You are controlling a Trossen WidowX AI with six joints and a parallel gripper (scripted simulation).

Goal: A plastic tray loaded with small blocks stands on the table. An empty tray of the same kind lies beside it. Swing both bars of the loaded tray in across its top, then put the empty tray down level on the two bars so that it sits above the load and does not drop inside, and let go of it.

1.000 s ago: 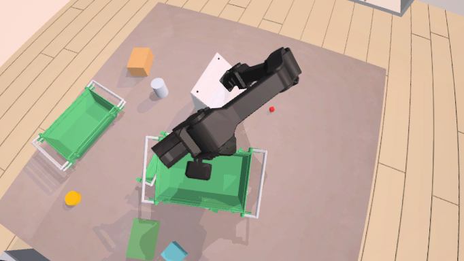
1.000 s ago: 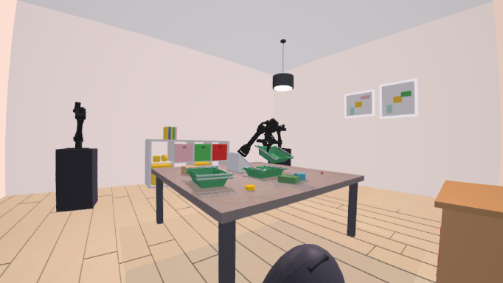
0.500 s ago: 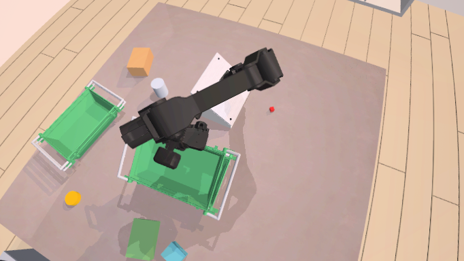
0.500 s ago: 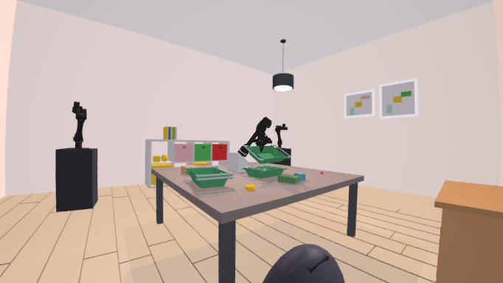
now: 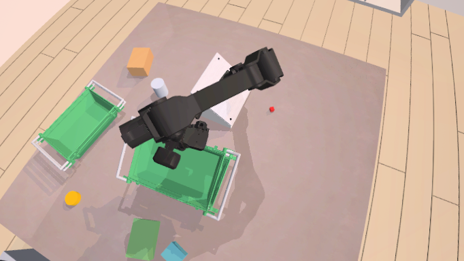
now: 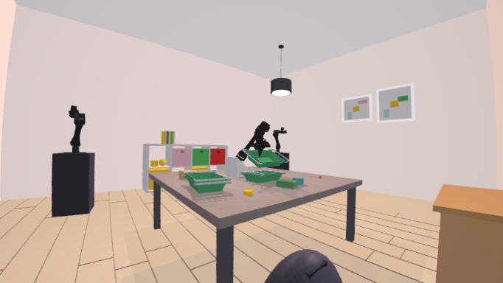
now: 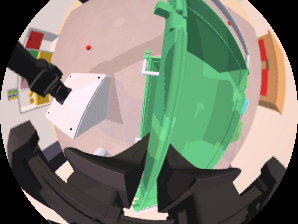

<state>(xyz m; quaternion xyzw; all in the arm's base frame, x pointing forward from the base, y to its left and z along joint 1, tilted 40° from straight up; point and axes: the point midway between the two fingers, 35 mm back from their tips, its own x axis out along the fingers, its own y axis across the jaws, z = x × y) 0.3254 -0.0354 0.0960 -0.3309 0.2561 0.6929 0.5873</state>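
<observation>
Right now the green tray is 80 mm ahead of my gripper tip and 10 mm to the left of it. From my gripper tip the other things lie so: grey cylinder: 180 mm behind, 300 mm to the right, 150 mm below; then blue cube: 300 mm ahead, 120 mm to the left, 160 mm below; then green block: 320 mm ahead, 160 mm below.
</observation>
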